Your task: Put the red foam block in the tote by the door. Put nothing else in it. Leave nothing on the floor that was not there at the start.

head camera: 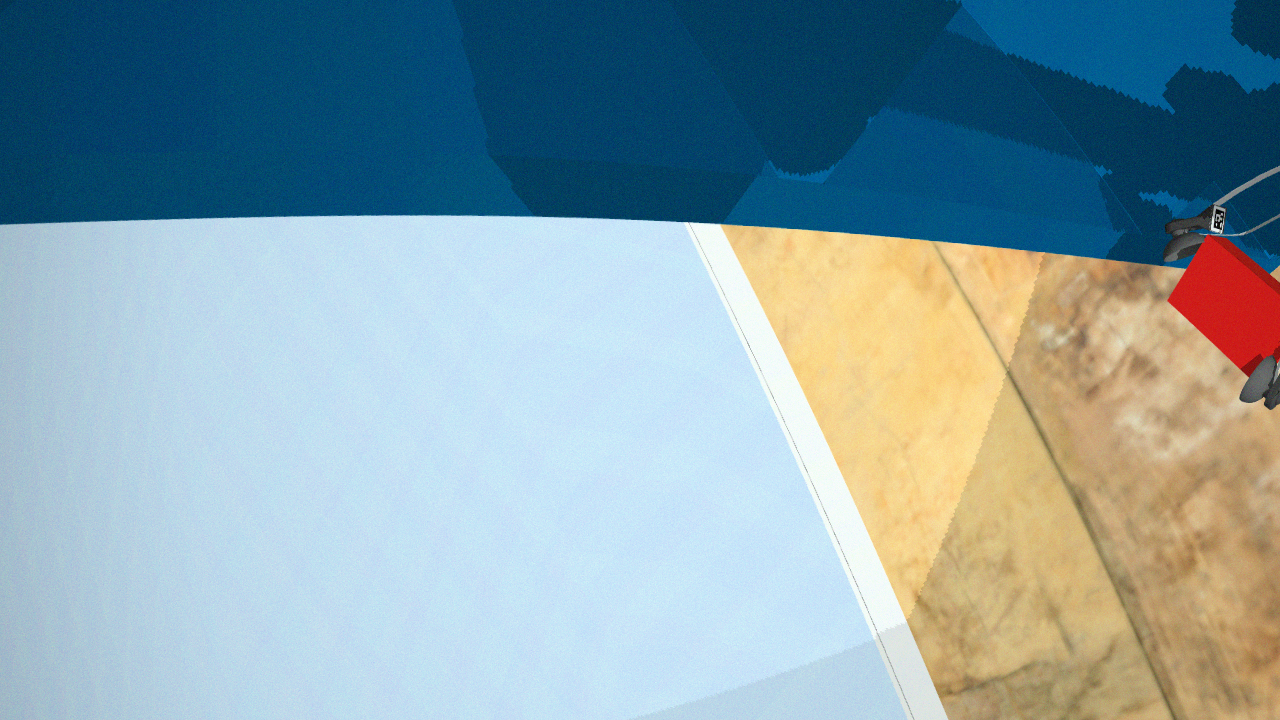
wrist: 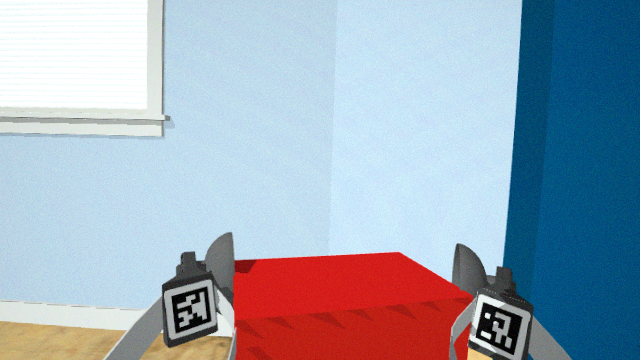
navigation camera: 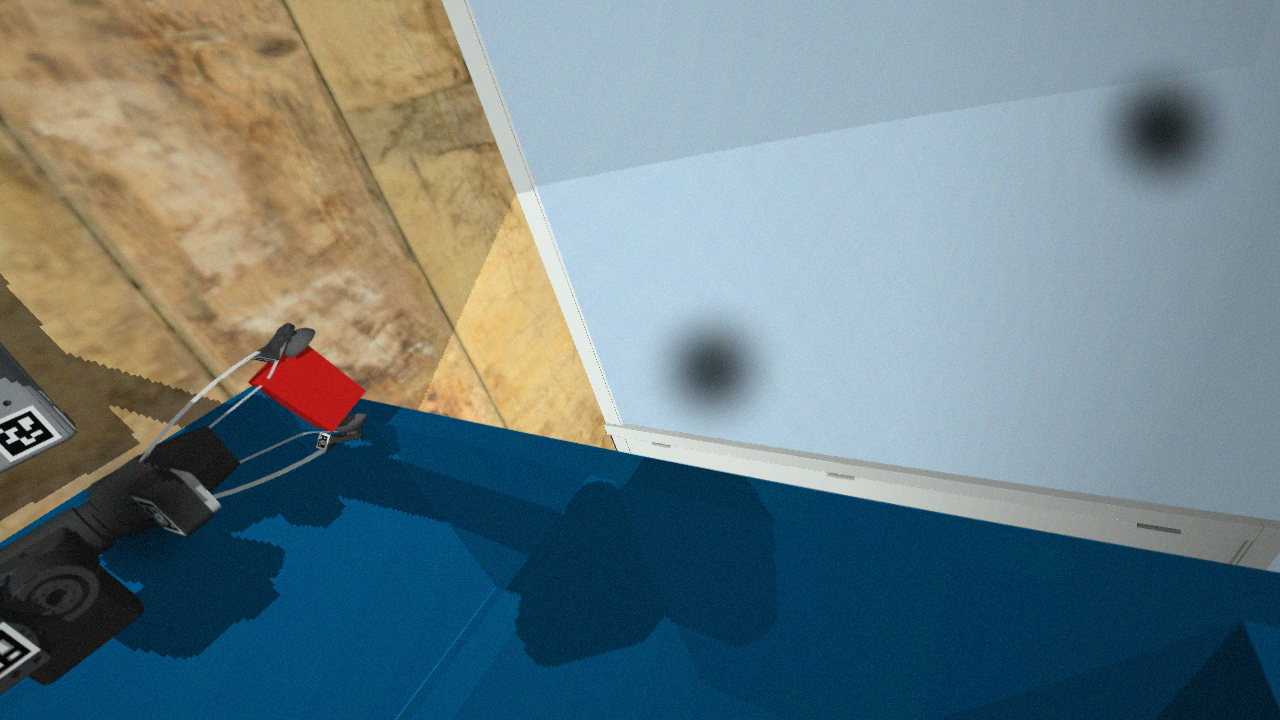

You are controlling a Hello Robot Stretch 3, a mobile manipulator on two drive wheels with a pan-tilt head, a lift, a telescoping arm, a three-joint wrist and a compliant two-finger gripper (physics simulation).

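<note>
The red foam block is held between the two fingertips of my gripper. The gripper is shut on it, with a rubber cup against each side. In the navigation view the block is at the left, over the edge of a large blue object. In the head view it is cut off by the right border. In the wrist view it fills the lower middle, and its lower part is out of frame. No tote by a door can be made out.
The large blue object lies beside and below the gripper. A pale blue wall meets the wooden floor at a white baseboard. A window is at the upper left of the wrist view.
</note>
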